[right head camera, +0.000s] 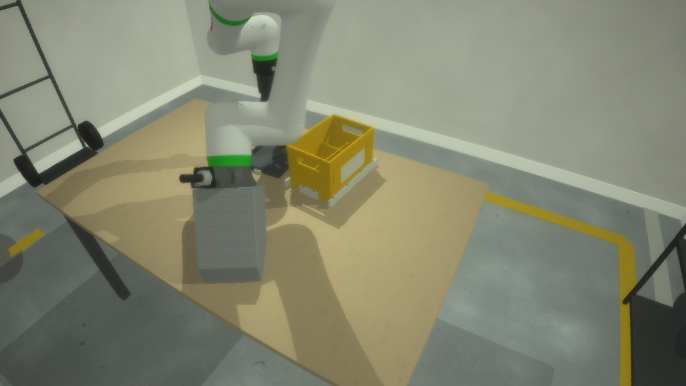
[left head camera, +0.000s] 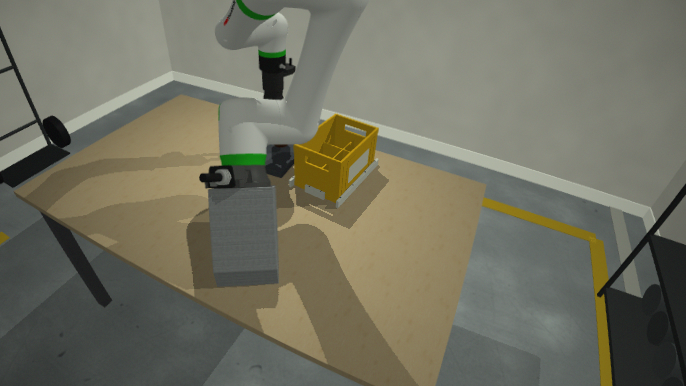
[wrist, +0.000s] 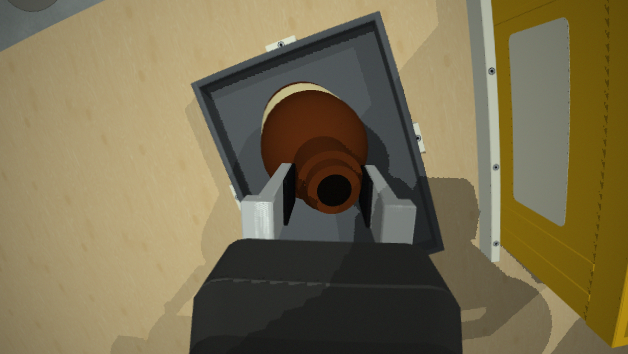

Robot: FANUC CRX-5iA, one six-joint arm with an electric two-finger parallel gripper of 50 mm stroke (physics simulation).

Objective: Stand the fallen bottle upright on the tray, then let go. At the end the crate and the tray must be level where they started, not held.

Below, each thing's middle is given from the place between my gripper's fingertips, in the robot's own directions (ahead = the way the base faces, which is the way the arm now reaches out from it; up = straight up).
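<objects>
Relative to the brown bottle (wrist: pixel 303 123), my gripper is 2 cm short of it, 1 cm to the right of it and 6 cm above it. Positions counted from my hand: dark grey tray (right head camera: pixel 272 161), 2 cm behind, 1 cm to the left, 15 cm below; yellow crate (right head camera: pixel 325 158), 26 cm to the right, 2 cm behind, 7 cm below. Going by their middles, of the things named here the brown bottle is the nearest to my gripper and the yellow crate the farthest from it.
</objects>
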